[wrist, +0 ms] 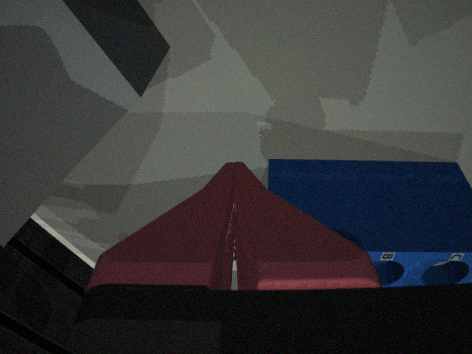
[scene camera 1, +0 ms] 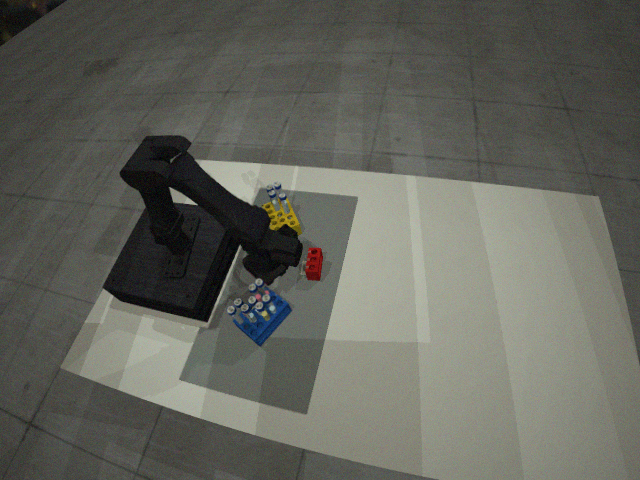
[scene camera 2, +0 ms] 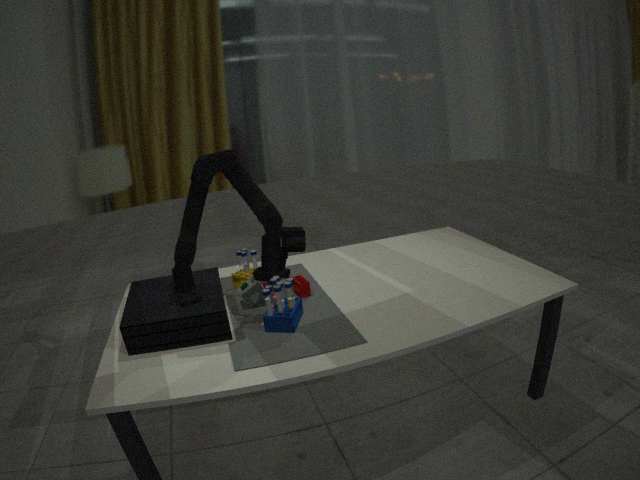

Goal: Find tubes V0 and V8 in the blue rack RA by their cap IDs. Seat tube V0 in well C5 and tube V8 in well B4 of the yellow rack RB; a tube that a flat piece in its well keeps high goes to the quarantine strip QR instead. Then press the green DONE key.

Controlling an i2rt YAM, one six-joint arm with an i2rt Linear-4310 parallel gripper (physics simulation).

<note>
I see my gripper, a grey box with green button and a grey mat.
</note>
